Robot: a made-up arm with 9 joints.
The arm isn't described. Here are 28 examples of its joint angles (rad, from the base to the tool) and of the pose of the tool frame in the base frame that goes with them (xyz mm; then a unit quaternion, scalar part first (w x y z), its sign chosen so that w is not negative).
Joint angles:
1: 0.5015 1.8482 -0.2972 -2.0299 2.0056 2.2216 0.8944 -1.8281 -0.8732
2: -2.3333 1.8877 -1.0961 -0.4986 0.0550 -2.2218 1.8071 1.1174 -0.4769
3: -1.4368 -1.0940 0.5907 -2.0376 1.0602 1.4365 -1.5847 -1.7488 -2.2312
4: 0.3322 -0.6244 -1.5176 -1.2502 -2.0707 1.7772 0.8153 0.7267 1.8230
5: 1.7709 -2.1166 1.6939 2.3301 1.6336 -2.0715 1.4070 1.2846 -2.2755
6: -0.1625 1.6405 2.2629 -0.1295 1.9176 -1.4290 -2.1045 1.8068 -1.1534
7: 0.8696 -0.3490 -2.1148 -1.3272 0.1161 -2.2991 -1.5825 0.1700 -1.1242
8: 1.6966 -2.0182 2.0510 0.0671 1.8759 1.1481 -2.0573 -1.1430 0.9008
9: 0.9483 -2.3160 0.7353 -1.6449 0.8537 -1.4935 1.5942 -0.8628 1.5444
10: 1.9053 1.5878 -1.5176 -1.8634 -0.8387 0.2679 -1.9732 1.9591 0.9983
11: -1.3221 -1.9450 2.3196 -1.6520 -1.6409 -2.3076 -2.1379 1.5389 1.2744
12: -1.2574 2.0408 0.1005 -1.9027 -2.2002 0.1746 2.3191 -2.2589 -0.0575
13: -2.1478 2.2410 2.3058 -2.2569 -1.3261 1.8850 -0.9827 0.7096 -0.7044
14: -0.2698 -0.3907 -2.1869 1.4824 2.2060 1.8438 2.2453 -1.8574 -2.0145
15: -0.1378 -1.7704 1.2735 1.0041 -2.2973 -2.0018 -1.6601 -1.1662 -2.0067
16: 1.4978 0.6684 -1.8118 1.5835 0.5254 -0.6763 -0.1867 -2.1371 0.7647
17: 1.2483 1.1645 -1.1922 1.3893 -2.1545 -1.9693 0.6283 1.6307 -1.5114
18: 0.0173 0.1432 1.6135 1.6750 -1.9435 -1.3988 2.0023 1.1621 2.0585
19: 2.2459 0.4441 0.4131 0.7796 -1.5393 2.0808 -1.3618 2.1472 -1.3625
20: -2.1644 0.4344 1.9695 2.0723 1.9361 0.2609 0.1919 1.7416 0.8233
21: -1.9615 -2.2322 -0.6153 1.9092 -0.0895 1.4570 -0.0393 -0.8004 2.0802
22: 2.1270 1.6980 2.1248 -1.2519 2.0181 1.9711 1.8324 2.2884 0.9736
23: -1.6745 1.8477 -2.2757 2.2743 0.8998 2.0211 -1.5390 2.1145 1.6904
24: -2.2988 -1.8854 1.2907 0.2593 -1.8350 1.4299 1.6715 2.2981 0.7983
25: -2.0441 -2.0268 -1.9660 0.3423 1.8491 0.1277 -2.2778 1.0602 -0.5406
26: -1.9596 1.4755 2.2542 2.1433 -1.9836 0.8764 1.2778 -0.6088 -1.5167
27: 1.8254 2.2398 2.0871 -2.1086 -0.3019 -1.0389 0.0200 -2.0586 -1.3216
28: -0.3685 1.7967 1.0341 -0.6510 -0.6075 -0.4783 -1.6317 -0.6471 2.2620
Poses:
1: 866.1 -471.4 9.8 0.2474 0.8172 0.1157 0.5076
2: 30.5 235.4 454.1 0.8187 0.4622 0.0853 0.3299
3: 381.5 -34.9 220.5 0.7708 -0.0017 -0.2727 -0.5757
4: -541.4 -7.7 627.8 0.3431 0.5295 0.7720 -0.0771
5: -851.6 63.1 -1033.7 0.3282 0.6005 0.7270 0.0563
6: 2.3 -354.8 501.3 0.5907 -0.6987 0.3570 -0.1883
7: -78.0 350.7 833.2 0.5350 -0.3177 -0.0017 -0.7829
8: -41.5 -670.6 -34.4 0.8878 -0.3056 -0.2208 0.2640
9: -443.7 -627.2 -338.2 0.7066 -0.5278 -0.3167 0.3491
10: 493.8 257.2 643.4 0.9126 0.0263 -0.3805 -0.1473
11: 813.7 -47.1 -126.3 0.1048 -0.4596 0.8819 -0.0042
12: -579.9 255.7 -456.5 0.5410 -0.4491 -0.4224 -0.5720
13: -803.8 14.6 -773.3 0.3752 0.4176 0.8269 0.0330
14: -741.2 -394.1 654.4 0.2638 -0.0193 0.7469 -0.6101
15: -409.3 99.9 398.2 0.8684 -0.2600 -0.4034 -0.1244
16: 247.1 -852.1 611.7 0.5154 0.0334 -0.4574 0.7239
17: 924.0 -175.3 806.1 0.8148 0.2494 -0.3098 0.4218
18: -659.1 -101.6 182.2 0.3035 0.9104 -0.0917 -0.2658
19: -71.2 -335.0 260.9 0.2546 0.5366 0.7016 -0.3937
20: -13.6 -32.6 475.4 0.2522 -0.8908 -0.3271 -0.1893
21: -54.6 651.3 -150.0 0.1140 -0.8974 -0.4036 -0.1373
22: 734.2 -242.2 -133.5 0.0775 0.7615 0.6434 -0.0115
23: -593.7 782.9 -79.2 0.0709 -0.3328 -0.4981 -0.7976
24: 599.0 33.9 -204.7 0.2879 -0.6149 -0.6807 -0.2750
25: 377.6 263.5 563.1 0.5759 -0.7936 -0.1942 -0.0272
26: -81.4 334.2 230.8 0.6193 -0.7332 -0.2438 0.1394
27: 426.1 301.3 -1110.7 0.0620 -0.8511 -0.0235 0.5209
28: -803.0 105.2 276.4 0.0410 0.3977 0.4343 -0.8072
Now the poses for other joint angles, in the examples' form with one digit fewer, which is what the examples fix.
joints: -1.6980 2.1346 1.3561 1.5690 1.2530 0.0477 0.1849 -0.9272 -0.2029
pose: -469 -319 -82 0.261 0.841 0.472 0.024
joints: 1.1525 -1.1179 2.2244 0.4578 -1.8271 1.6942 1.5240 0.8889 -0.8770
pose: -388 -426 437 0.128 0.357 -0.884 -0.272
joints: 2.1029 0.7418 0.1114 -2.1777 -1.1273 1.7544 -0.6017 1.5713 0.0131
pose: 993 -97 652 0.919 0.123 -0.033 0.374
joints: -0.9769 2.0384 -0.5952 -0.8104 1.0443 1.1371 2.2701 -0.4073 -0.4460
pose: -443 -413 455 0.180 -0.601 -0.593 -0.505
